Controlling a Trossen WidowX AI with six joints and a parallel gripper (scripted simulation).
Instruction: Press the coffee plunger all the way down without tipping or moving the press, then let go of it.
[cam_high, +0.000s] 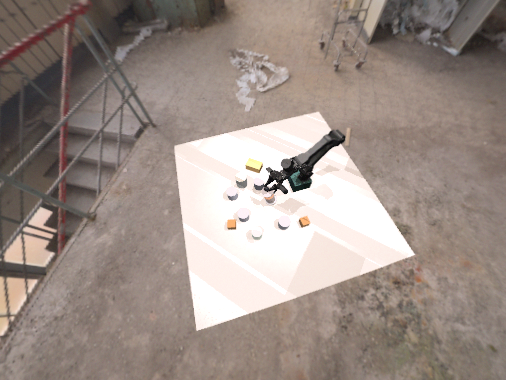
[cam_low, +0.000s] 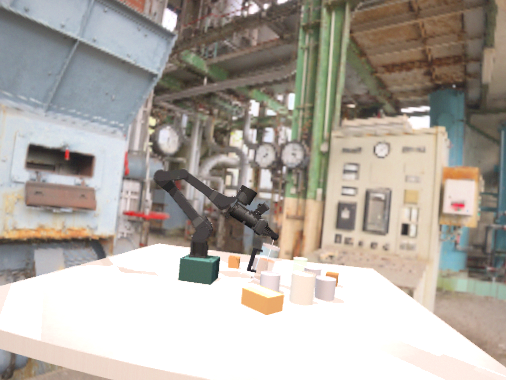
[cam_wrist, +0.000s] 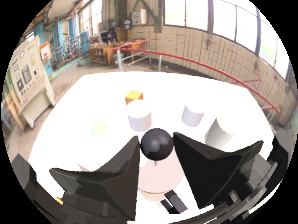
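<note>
Right now my gripper tip is 90 mm above the coffee press, 40 mm past it and 10 mm to the left of it.
</note>
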